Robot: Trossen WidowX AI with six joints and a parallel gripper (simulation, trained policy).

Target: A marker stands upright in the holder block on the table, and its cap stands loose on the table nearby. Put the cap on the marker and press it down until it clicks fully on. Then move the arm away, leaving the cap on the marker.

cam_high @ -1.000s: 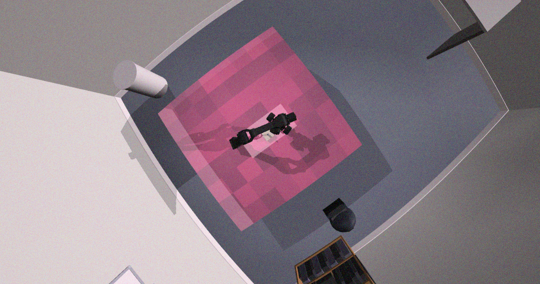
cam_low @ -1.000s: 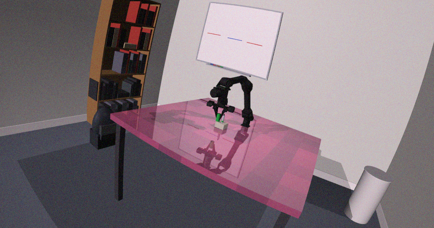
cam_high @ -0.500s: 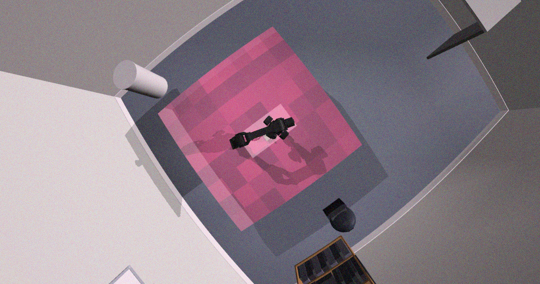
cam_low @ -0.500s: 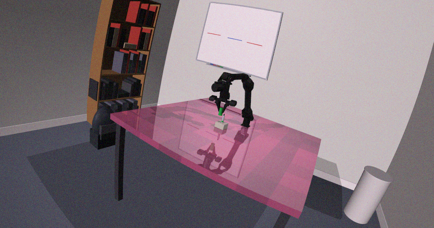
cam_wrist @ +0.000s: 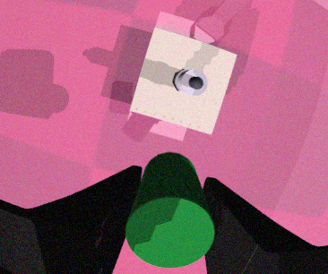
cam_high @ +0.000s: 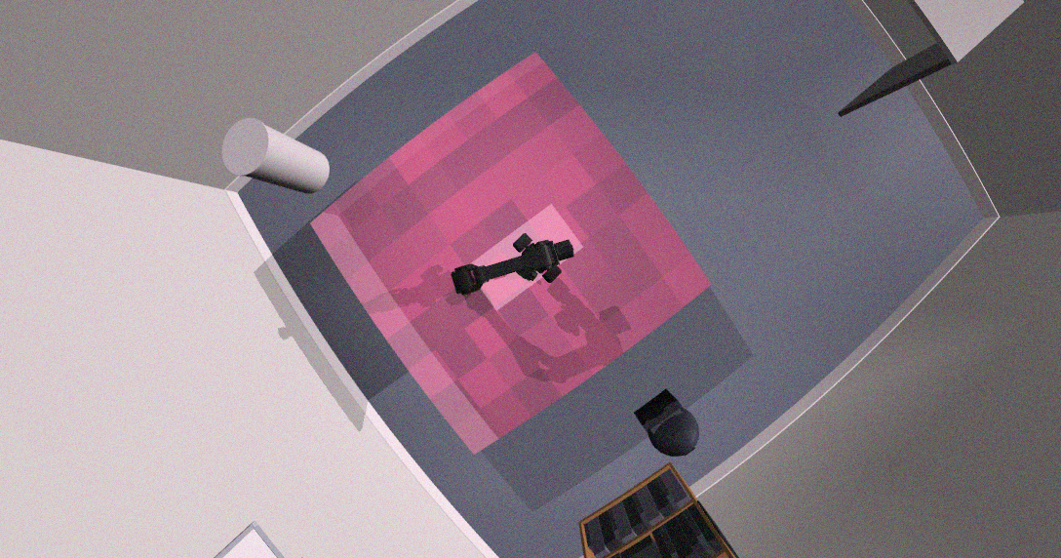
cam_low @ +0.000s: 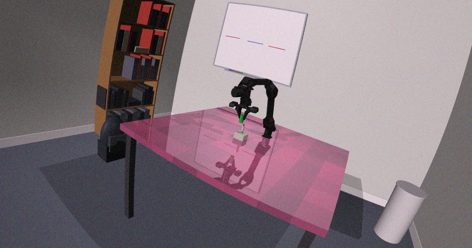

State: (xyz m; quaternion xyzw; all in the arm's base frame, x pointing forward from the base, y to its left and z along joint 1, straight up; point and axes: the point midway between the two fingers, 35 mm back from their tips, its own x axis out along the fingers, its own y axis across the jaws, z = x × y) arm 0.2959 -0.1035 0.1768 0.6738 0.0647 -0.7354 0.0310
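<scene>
My gripper tip is now 4 cm past the white holder block and 12 cm above it. The rest, counted from my gripper tip: green cap (1 cm ahead, 1 cm above).
</scene>
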